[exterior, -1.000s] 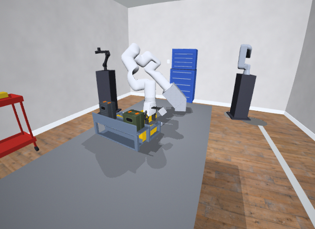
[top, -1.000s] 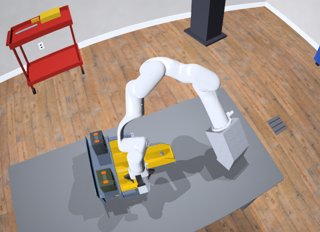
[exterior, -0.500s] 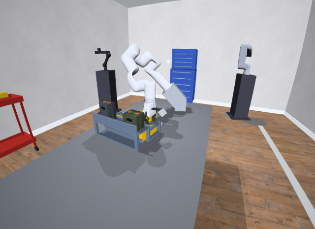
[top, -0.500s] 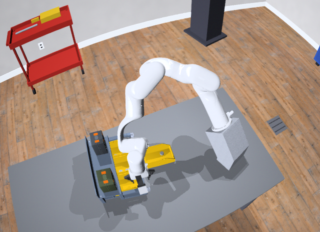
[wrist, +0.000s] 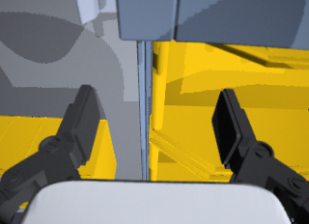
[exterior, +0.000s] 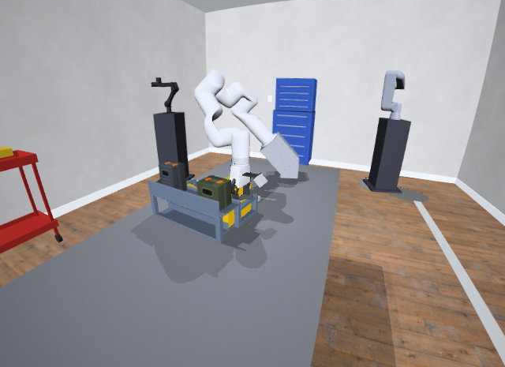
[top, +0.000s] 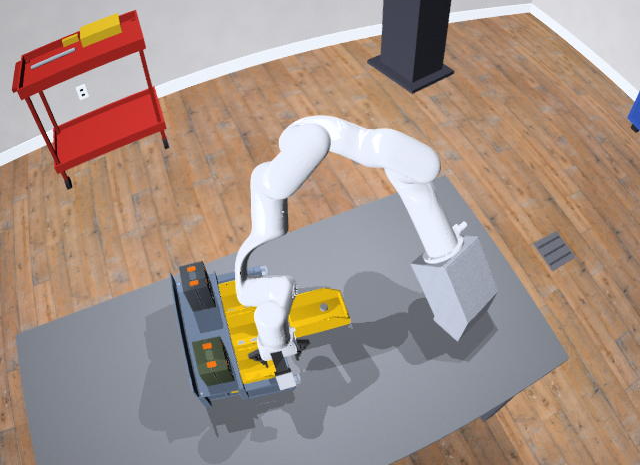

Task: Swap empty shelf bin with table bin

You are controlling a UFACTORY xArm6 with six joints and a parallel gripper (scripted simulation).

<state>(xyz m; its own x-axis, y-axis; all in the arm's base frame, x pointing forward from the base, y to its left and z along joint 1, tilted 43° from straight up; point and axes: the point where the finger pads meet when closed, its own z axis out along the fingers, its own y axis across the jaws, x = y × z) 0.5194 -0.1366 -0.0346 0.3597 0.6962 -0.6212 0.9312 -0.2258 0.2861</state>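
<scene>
Right now the shelf lip is 50 mm behind my hand, 100 mm to the right of it and 60 mm below it. The rest, counted from my hand: olive box 170 mm ahead, 60 mm to the right, 80 mm above; dark grey box 80 mm ahead, 280 mm to the right, 100 mm above.
</scene>
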